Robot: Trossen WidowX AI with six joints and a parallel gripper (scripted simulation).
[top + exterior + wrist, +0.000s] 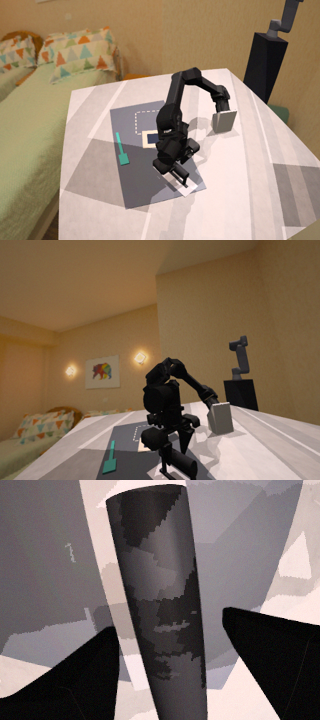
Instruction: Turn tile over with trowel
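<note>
Right now the white-bladed tool is 10 mm ahead of my gripper tip, 20 mm to the right of it and 30 mm below it. From my gripper tip the other things lie so: tile: 60 mm ahead, 230 mm to the right, 60 mm below; then teal trowel: 230 mm ahead, 170 mm to the right, 60 mm below; then grey mat: 90 mm ahead, 210 mm to the right, 80 mm below.
</note>
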